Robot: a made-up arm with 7 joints.
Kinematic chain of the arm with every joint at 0, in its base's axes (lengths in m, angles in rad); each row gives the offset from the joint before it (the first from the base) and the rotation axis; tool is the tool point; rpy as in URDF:
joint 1: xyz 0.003 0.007 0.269 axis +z
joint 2: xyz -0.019 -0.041 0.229 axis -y
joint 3: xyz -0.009 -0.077 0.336 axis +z
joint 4: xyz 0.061 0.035 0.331 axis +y
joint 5: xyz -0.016 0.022 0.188 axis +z
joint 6: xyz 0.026 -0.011 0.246 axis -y
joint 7: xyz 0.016 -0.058 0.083 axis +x
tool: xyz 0.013 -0.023 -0.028 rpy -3.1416 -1.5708 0
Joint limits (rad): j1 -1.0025..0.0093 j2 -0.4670..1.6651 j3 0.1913..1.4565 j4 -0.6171..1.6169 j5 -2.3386..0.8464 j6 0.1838..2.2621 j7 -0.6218..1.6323
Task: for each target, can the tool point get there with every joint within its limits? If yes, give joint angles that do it. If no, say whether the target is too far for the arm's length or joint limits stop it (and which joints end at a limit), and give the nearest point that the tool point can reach.
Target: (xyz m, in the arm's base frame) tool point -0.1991 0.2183 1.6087
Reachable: yes | joints -0.9235 0.3811 0.4117 0.3135 0.1678 1.1701 1.3584
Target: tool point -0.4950 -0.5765 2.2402
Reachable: no: too far | nearest point -0.3211 -0.2691 1.6044 | short by 0.727 m
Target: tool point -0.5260 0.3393 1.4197
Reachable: yes | joints -0.3933 0.6879 0.6558 0.5280 -1.7407 1.6807 1.3043
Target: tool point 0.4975 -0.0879 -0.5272
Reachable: no: joint limits stop it (at a limit: joint 2, joint 3, joint 4, joint 5, joint 6, joint 7) | nearest point 0.7075 -0.1282 0.7476 | short by 1.293 m
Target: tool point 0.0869 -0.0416 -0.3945
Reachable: no: joint limits stop it (at a limit: joint 1, joint 2, joint 3, joint 4, joint 5, joint 6, joint 7) | nearest point -0.0667 0.8042 0.3135 | short by 1.114 m
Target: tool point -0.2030 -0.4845 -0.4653
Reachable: no: joint limits stop it (at a limit: joint 1, joint 2, joint 4, joint 7) | nearest point -0.9101 -0.2278 0.1313 | short by 0.960 m
